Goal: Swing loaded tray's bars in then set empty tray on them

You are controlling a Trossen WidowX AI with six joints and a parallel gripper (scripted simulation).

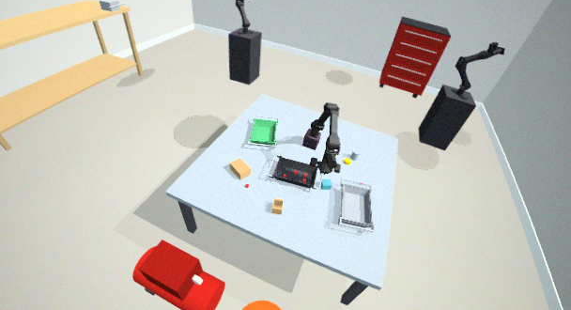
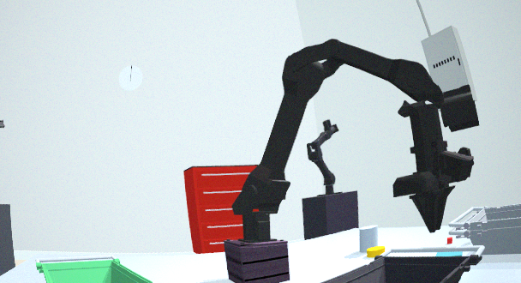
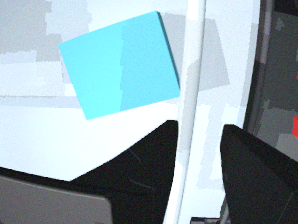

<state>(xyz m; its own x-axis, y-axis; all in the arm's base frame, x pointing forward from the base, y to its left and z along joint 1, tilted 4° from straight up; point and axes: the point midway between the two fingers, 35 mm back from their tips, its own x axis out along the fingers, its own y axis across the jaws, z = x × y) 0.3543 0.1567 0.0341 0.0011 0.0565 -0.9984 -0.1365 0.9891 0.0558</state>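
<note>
The cyan cube is 70 mm below my gripper tip, 40 mm to the left of it and 10 mm ahead of it. The rest, counted from my gripper tip: yellow disc: 290 mm behind, 140 mm to the left, 80 mm below; grey cylinder: 360 mm behind, 180 mm to the left, 60 mm below; red block: 410 mm to the right, 230 mm ahead, 90 mm below.
</note>
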